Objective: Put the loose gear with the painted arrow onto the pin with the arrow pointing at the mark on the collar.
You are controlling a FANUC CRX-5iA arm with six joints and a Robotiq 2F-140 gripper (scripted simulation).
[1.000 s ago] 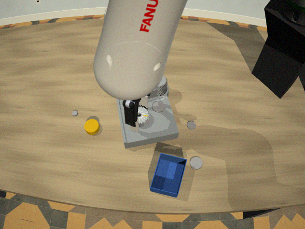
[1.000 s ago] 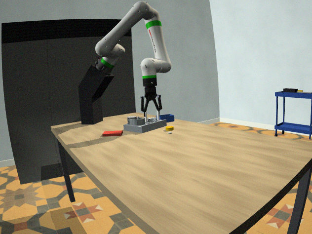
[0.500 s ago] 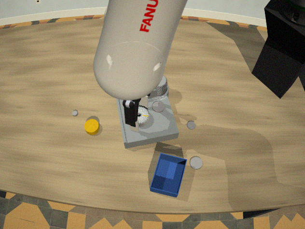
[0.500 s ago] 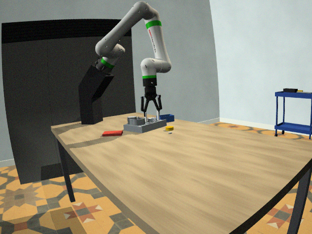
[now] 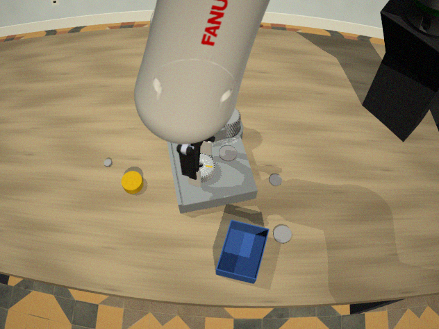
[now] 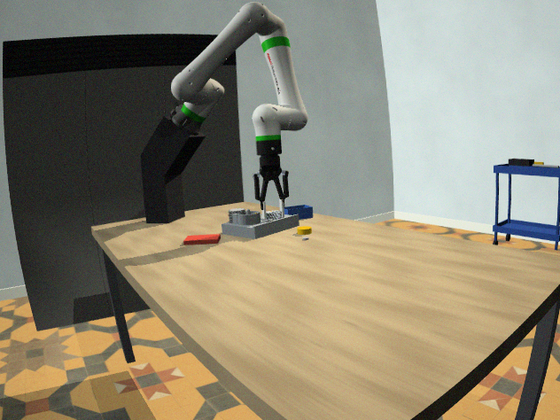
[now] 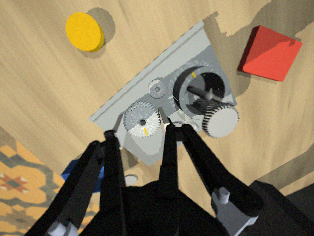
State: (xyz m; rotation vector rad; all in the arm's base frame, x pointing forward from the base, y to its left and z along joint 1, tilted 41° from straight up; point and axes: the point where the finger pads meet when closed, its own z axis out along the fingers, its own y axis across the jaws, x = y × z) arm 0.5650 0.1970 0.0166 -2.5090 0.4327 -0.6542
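Right now the gear is 2 cm below my hand. Also, from my hand: blue bin 11 cm behind, 17 cm to the left, 6 cm below; yellow puck 16 cm ahead, 3 cm to the left, 6 cm below; small grey disc 24 cm ahead, 2 cm to the right, 7 cm below.
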